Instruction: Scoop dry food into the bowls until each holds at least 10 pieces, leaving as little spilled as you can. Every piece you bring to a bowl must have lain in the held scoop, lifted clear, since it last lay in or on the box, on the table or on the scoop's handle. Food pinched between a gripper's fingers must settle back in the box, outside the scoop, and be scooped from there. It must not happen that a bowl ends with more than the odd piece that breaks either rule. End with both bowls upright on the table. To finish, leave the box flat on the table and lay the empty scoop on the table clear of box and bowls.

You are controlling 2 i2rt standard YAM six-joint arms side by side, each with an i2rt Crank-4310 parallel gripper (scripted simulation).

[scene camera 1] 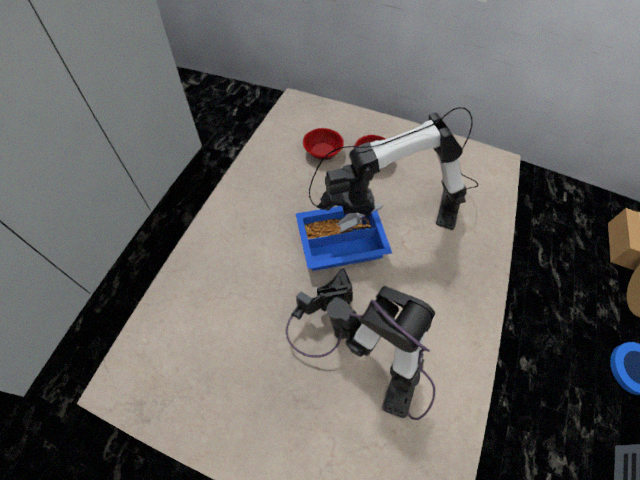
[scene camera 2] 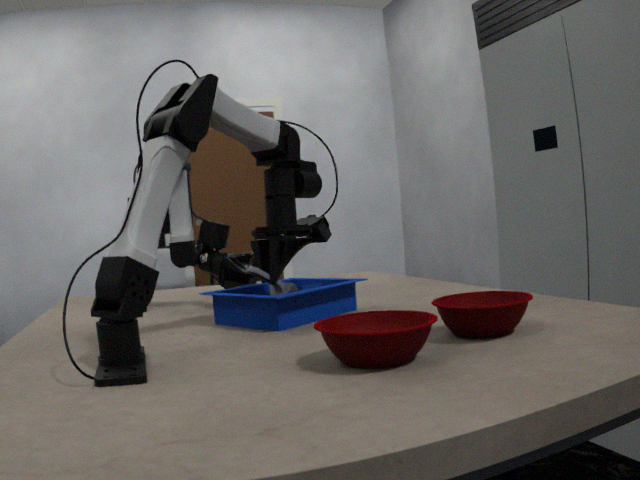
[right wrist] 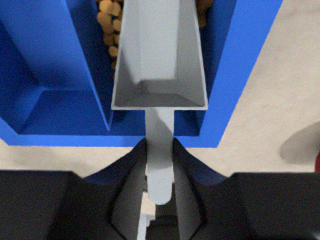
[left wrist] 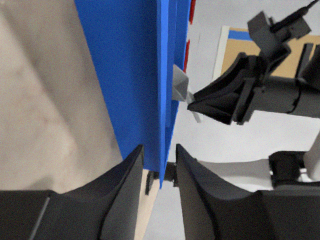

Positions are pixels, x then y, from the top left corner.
my left gripper: scene camera 1; scene camera 2 249,280; left wrist; not seen in the right wrist view (out of frame)
blue box: scene camera 1 321,253; scene camera 2; right wrist; left wrist 133,55
same spot on my left gripper: [left wrist: 206,199] = [scene camera 1: 327,287]
same spot on blue box: [right wrist: 55,105] = [scene camera 2: 221,312]
